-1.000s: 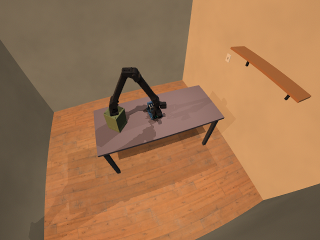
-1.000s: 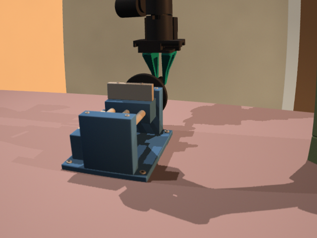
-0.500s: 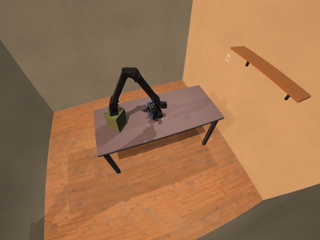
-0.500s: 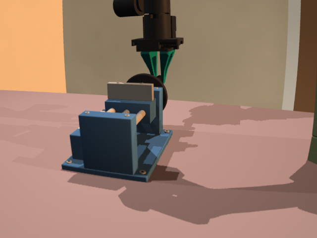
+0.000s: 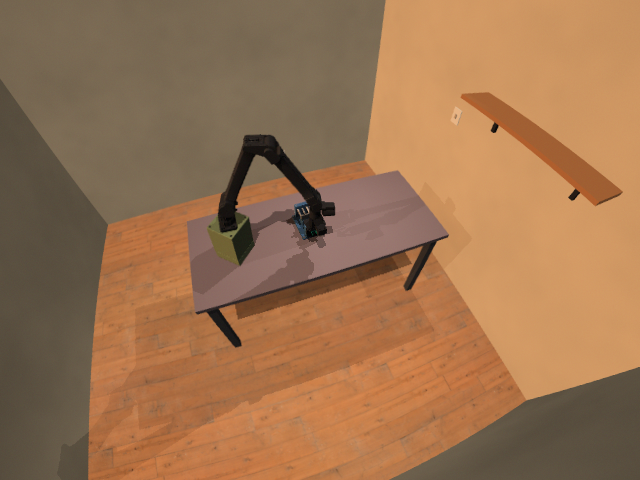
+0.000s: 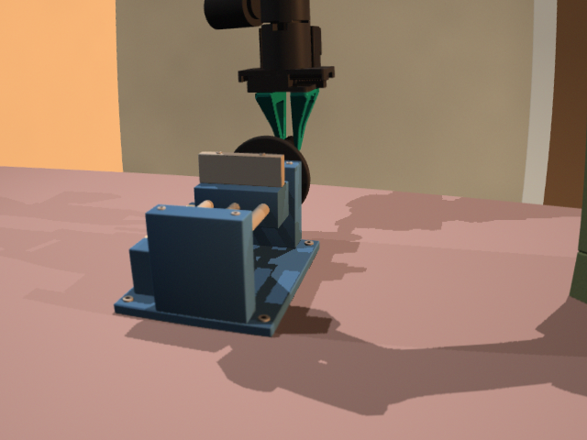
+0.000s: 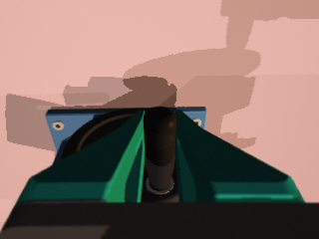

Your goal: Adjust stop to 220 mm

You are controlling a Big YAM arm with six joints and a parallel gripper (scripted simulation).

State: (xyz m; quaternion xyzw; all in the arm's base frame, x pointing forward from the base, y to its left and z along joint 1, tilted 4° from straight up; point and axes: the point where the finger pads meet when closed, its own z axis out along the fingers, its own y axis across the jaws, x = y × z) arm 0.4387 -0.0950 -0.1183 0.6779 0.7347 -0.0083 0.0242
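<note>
Right now my hand is 2 cm short of the grey stop plate, 14 cm to the right of it and 2 cm above it. Also, from my hand: black crank handle: 1 cm to the left.
</note>
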